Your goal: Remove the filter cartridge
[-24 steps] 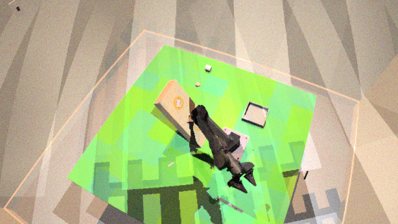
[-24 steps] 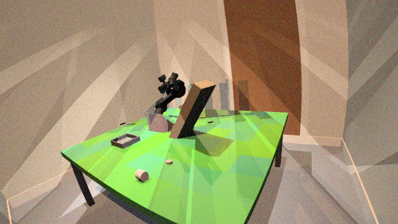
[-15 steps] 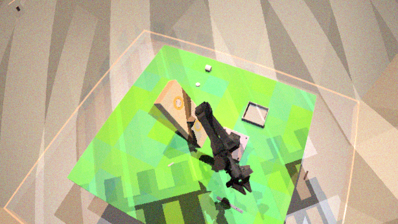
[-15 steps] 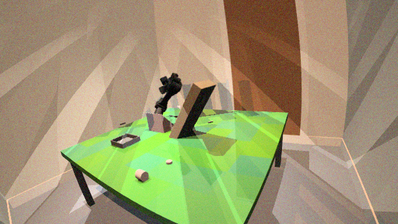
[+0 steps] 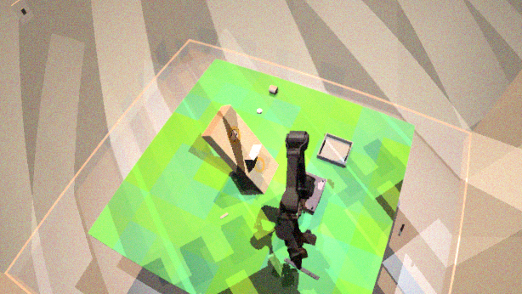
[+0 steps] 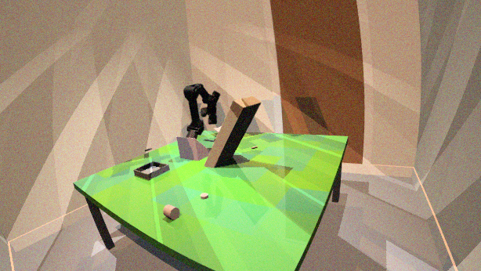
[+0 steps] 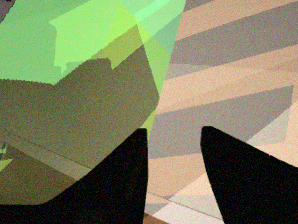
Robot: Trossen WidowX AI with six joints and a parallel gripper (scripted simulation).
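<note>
Now: the round filter cartridge 500 mm ahead of my gripper tip, 360 mm to the right of it and 80 mm above it. The rest, counted from my gripper tip: dark-rimmed tray (670 mm to the right, 170 mm below, 100 mm ahead); then tan service panel (460 mm ahead, 360 mm to the right); then short stick (410 mm ahead, 170 mm below, 100 mm to the right).
</note>
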